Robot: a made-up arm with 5 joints.
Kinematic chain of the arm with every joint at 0, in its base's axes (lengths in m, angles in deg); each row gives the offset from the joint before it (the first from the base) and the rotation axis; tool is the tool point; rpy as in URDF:
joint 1: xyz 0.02 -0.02 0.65 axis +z
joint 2: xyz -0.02 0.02 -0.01 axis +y
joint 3: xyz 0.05 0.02 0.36 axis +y
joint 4: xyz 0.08 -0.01 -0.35 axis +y
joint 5: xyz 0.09 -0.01 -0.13 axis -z
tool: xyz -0.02 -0.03 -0.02 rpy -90 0 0
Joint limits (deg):
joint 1: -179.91..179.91
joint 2: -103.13..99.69
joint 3: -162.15..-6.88
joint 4: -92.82..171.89
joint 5: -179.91..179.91
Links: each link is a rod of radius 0.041 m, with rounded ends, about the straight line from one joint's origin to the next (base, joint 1, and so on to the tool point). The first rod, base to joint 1, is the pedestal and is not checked.
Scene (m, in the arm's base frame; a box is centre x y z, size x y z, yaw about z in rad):
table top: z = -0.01
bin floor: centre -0.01 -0.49 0 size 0.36 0.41 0.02 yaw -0.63
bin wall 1: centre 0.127 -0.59 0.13 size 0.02 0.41 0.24 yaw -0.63
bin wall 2: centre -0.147 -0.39 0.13 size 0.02 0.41 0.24 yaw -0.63
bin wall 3: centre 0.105 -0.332 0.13 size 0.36 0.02 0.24 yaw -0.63
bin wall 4: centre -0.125 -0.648 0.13 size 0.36 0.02 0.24 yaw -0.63
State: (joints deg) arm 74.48 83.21 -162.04 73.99 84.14
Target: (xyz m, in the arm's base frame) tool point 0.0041 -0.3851 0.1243
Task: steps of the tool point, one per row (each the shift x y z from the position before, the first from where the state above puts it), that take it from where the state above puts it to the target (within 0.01 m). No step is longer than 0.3 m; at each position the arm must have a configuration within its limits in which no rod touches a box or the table.
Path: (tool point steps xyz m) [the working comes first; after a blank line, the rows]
Joints at the target: -96.65 99.69 -115.09 91.21 66.68
Straight joint move there: touches bin wall 1, bin wall 3.

1: 0.2191 -0.1239 -0.0401
2: 0.1538 -0.1855 -0.0333
3: 0.0738 -0.2157 -0.0257
4: -0.0067 -0.2136 -0.0178
5: -0.0755 -0.1836 -0.0097
6: -0.1237 -0.1339 -0.0017
7: -0.1481 -0.0754 0.0057
8: -0.1490 -0.0181 0.0125
9: -0.1309 0.0301 0.0186
10: -0.0015 -0.0128 -0.1432
11: 0.0015 0.0128 -0.1400

